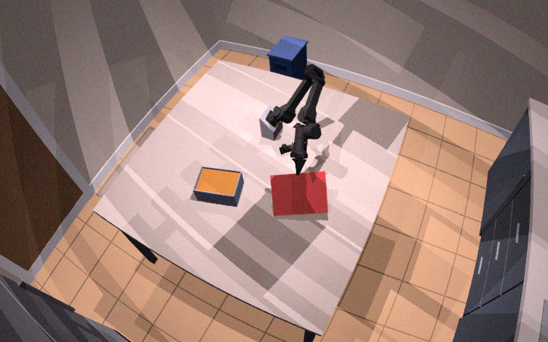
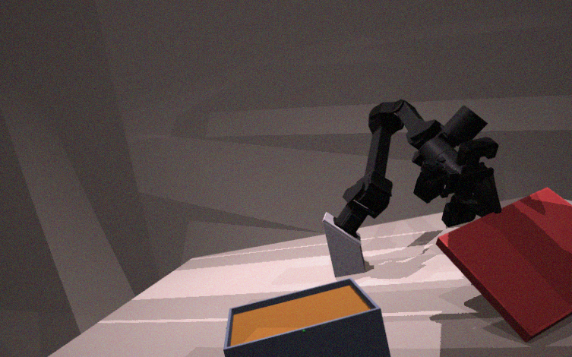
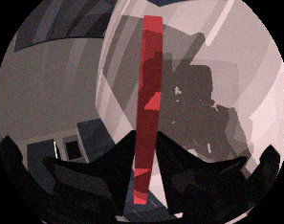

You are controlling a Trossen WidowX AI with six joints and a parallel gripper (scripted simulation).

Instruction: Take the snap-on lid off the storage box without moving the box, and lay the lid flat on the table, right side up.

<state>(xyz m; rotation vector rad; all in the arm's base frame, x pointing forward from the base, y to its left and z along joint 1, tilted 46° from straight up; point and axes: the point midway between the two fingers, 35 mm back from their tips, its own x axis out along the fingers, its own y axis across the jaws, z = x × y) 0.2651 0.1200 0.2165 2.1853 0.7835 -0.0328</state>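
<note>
The red lid lies 60 mm ahead of my gripper tip, 50 mm below it and 30 mm to the left of it. From my gripper tip the other things lie so: storage box: 340 mm to the right, 130 mm ahead, 80 mm below.
</note>
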